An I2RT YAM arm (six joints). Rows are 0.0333 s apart.
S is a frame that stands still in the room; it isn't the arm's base.
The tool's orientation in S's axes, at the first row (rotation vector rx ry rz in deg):
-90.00, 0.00, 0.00
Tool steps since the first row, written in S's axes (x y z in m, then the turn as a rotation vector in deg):
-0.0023, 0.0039, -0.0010, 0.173, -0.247, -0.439
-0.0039, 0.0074, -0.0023, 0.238, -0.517, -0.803
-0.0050, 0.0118, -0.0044, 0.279, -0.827, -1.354
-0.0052, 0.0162, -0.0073, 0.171, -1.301, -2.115
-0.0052, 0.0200, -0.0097, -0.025, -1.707, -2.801
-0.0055, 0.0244, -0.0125, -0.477, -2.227, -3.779
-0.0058, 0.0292, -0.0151, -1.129, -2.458, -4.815
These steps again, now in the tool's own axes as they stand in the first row. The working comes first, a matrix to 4 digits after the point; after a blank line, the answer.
The tool's axes in the first row as the columns of a matrix, in S's axes (used below as rounded here):
1.0000, 0.0000, 0.0000
0.0000, 0.0000, 1.0000
0.0000, -1.0000, 0.0000

-0.0023, 0.0010, 0.0039, 0.173, 0.439, -0.247
-0.0039, 0.0023, 0.0074, 0.238, 0.803, -0.517
-0.0050, 0.0044, 0.0118, 0.279, 1.354, -0.827
-0.0052, 0.0073, 0.0162, 0.171, 2.115, -1.301
-0.0052, 0.0097, 0.0200, -0.025, 2.801, -1.707
-0.0055, 0.0125, 0.0244, -0.477, 3.779, -2.227
-0.0058, 0.0151, 0.0292, -1.129, 4.815, -2.458

